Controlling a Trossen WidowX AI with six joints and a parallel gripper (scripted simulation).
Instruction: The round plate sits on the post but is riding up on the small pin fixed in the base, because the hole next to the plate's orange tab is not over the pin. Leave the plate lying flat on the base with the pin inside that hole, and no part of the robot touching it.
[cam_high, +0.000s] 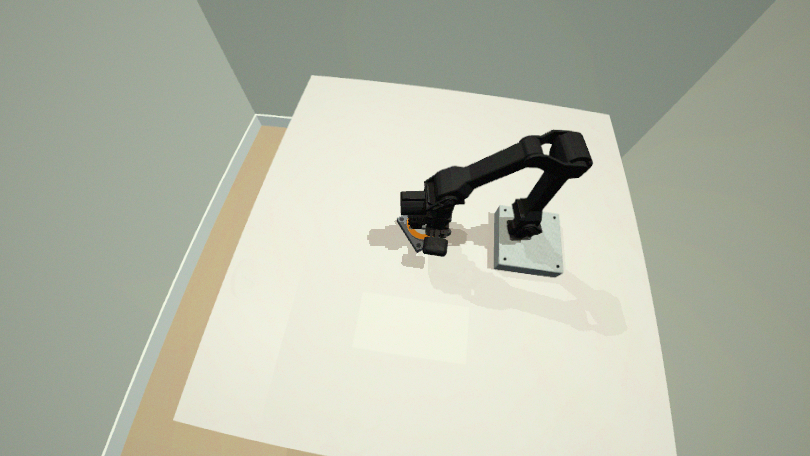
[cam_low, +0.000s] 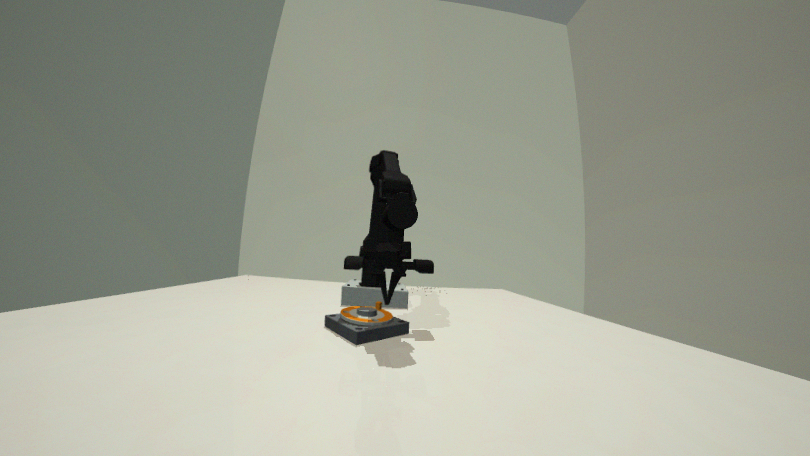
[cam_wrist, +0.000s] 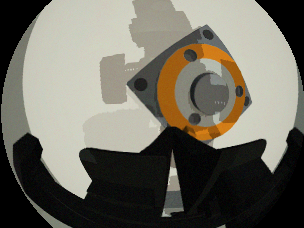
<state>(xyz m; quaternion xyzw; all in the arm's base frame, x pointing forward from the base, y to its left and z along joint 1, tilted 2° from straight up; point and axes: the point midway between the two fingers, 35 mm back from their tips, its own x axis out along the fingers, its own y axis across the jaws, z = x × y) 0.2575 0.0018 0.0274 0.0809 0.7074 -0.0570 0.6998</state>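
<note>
My gripper tip is now 2 cm short of the square base, 5 cm to the left of it and 2 cm above it.
</note>
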